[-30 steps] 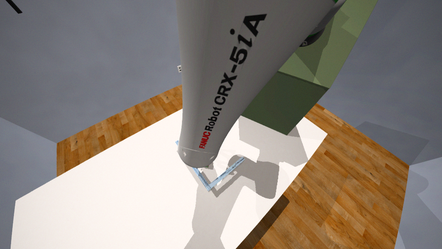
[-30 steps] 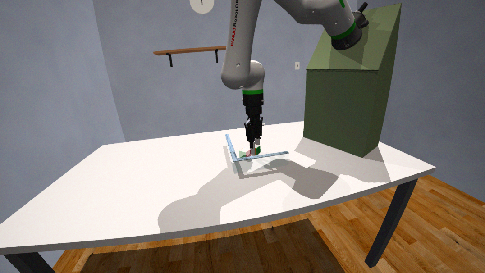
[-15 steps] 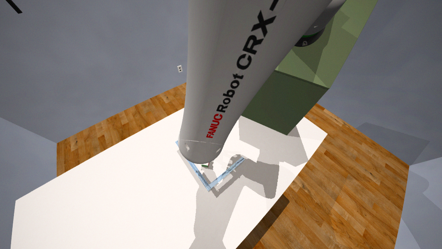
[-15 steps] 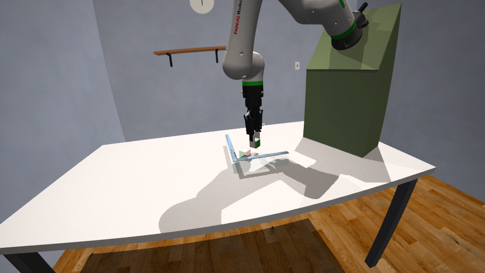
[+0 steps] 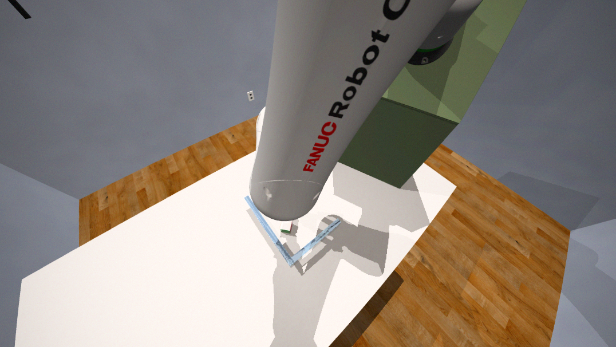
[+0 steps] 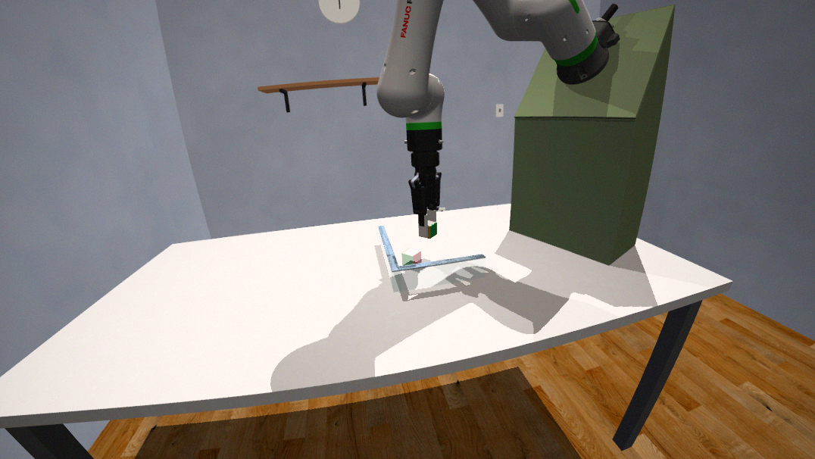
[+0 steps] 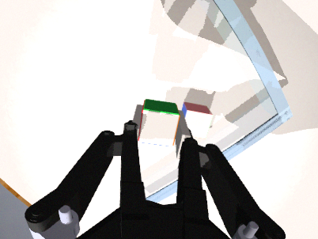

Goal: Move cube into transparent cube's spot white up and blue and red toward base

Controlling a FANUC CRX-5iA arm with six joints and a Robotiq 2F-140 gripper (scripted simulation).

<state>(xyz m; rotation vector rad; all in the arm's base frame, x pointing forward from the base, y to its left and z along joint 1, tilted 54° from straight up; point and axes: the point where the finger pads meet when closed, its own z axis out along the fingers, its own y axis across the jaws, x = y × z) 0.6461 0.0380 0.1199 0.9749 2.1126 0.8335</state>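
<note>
The transparent cube lies 9 cm below my hand, 5 cm ahead of it and 4 cm to the left of it. Also, from my hand: rail 15 cm to the left, 6 cm below, 1 cm behind.
</note>
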